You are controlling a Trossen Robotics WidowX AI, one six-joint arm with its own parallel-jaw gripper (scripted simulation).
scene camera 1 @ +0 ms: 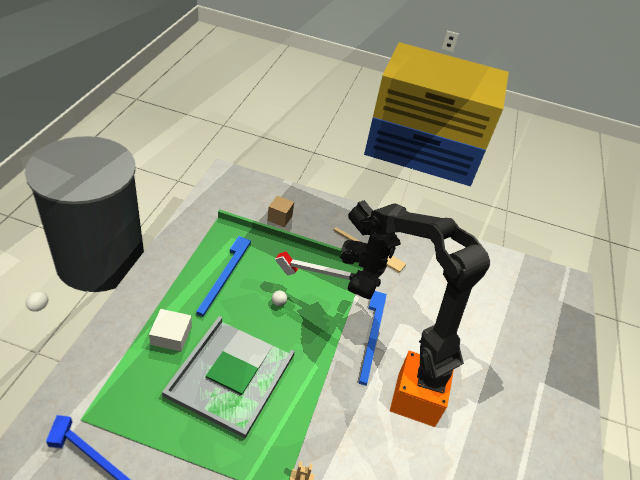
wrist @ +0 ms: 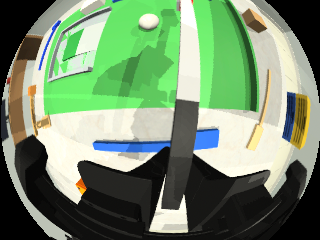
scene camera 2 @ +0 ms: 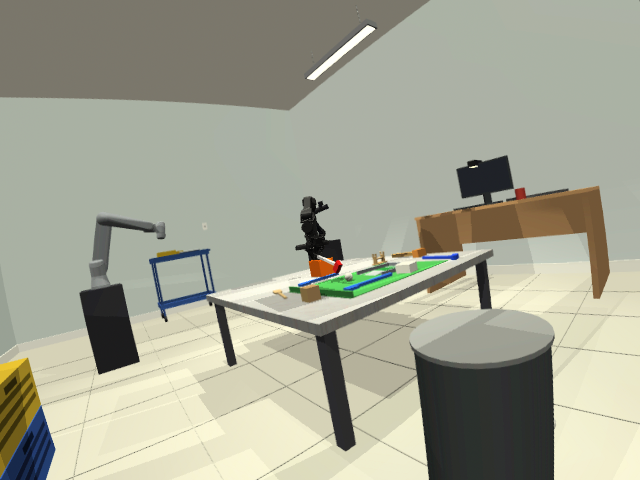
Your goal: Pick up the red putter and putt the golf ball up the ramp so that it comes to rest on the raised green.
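Scene:
Looking at a green mat, I find that [wrist: 134,67] and [scene camera 2: 340,279] are the same spot on it.

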